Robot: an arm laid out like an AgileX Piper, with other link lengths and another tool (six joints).
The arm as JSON. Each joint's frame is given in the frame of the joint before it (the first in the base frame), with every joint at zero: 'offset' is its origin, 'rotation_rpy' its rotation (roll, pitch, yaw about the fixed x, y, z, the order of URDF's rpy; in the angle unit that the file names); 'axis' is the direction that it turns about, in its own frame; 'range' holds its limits. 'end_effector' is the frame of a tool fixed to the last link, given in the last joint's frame.
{
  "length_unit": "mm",
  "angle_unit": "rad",
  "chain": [
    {
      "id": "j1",
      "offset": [
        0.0,
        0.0,
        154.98
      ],
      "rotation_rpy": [
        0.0,
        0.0,
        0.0
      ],
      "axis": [
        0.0,
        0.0,
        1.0
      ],
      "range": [
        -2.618,
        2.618
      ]
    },
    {
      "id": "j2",
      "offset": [
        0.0,
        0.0,
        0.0
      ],
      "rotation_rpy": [
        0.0,
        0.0,
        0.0
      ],
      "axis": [
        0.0,
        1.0,
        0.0
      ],
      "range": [
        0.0,
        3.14
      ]
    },
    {
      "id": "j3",
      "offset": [
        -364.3,
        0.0,
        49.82
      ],
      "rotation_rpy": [
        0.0,
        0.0,
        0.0
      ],
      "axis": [
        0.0,
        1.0,
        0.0
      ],
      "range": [
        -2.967,
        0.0
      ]
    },
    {
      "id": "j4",
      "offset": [
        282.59,
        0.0,
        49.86
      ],
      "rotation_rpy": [
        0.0,
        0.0,
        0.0
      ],
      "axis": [
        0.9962,
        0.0,
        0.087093
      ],
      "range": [
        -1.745,
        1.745
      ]
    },
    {
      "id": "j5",
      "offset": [
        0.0,
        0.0,
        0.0
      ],
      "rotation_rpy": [
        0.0,
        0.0,
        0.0
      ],
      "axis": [
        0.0,
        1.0,
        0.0
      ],
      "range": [
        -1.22,
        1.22
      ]
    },
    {
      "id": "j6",
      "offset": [
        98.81,
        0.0,
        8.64
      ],
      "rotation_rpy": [
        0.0,
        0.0,
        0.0
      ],
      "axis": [
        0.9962,
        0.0,
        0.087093
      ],
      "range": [
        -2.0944,
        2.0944
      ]
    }
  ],
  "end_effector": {
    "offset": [
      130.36,
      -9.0,
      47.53
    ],
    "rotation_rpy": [
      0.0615,
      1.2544,
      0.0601
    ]
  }
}
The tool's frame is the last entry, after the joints.
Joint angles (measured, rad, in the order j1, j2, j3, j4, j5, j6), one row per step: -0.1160 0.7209 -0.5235 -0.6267 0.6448 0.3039; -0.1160 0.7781 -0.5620 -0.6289 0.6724 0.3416; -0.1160 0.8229 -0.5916 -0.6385 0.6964 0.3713; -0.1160 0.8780 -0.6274 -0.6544 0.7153 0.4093; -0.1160 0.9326 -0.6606 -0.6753 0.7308 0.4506; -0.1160 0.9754 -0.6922 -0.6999 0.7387 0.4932; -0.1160 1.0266 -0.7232 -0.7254 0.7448 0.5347; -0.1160 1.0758 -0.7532 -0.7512 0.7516 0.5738; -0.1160 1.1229 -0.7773 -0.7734 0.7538 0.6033; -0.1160 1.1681 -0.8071 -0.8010 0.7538 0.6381; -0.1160 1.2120 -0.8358 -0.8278 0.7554 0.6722
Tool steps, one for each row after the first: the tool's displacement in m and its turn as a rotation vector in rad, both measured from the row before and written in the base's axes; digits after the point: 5 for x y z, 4 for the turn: 0.00929 -0.00590 0.00068 0.0263 0.0246 -0.0379; 0.00701 -0.00555 0.00020 0.0119 0.0222 -0.0309; 0.01046 -0.00620 0.00135 0.0103 0.0185 -0.0327; 0.01084 -0.00642 0.00063 0.0064 0.0161 -0.0323; 0.01019 -0.00579 0.00404 0.0017 -0.0010 -0.0279; 0.01219 -0.00579 0.00109 0.0006 0.0065 -0.0257; 0.01188 -0.00574 0.00057 -0.0019 0.0066 -0.0243; 0.01170 -0.00446 -0.00200 -0.0033 0.0111 -0.0155; 0.01297 -0.00485 0.00142 -0.0067 -0.0007 -0.0156; 0.01245 -0.00482 0.00057 -0.0067 0.0001 -0.0160
